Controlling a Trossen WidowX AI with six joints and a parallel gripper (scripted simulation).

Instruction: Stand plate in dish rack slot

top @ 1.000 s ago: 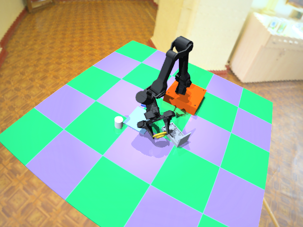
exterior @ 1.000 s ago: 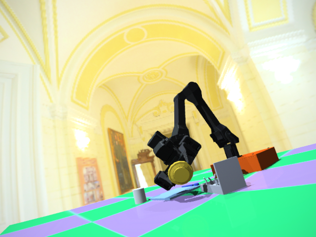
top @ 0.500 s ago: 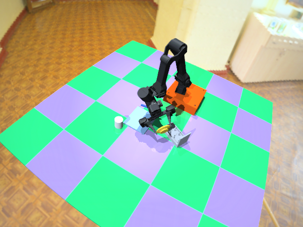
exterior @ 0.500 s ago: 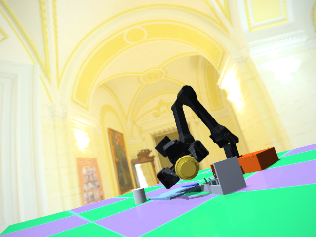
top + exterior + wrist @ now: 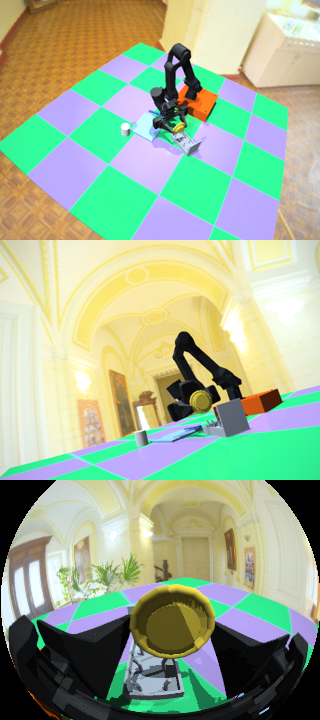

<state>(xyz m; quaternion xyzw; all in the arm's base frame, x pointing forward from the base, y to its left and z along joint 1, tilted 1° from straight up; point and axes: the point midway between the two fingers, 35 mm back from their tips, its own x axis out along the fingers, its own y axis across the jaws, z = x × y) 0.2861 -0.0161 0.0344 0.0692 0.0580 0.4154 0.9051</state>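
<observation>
Now: the grey dish rack 1 cm behind my gripper tip, 4 cm to the left of it and 7 cm below it. Also, from my gripper tip: yellow plate 1 cm to the right; then light blue mat 3 cm behind, 16 cm to the right, 9 cm below; then small blue spoon 14 cm behind, 15 cm to the right, 9 cm below.
</observation>
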